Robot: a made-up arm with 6 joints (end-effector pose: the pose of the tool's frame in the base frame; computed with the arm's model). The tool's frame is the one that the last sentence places.
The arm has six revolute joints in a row. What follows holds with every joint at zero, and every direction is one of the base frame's.
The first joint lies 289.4 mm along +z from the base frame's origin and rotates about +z.
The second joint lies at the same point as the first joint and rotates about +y.
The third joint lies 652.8 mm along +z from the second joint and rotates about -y.
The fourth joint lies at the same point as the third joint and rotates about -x.
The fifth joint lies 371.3 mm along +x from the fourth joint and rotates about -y.
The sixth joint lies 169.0 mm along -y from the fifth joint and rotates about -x.
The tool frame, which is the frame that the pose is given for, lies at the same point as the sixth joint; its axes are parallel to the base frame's.
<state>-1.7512 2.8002 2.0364 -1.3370 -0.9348 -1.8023</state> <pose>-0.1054 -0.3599 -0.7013 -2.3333 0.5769 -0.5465</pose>
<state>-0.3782 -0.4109 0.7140 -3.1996 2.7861 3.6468</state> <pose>-0.0394 0.1972 1.2271 2.3643 1.4776 2.5447</pose>
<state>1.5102 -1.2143 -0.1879 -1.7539 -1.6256 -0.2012</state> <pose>-0.0475 -0.2749 0.7488 0.7362 -0.0473 -3.0170</pose>
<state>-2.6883 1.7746 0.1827 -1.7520 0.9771 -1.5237</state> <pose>-0.4049 -0.2311 -0.2104 1.4987 0.5897 1.8290</pose>
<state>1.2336 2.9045 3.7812 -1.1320 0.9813 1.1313</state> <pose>0.2360 0.4561 -0.1576 1.1395 -0.7118 -0.2258</pose>
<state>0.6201 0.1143 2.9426 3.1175 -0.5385 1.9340</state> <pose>-0.3261 -0.0252 1.0485 -1.9105 0.2251 -2.5088</pose>
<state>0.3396 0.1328 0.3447 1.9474 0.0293 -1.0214</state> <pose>0.3719 0.1973 1.1682 -0.9317 -0.2010 0.3674</pose>
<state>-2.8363 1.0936 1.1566 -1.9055 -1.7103 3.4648</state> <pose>-0.8994 -0.3416 0.4533 -2.0080 -0.3214 -1.0969</pose>
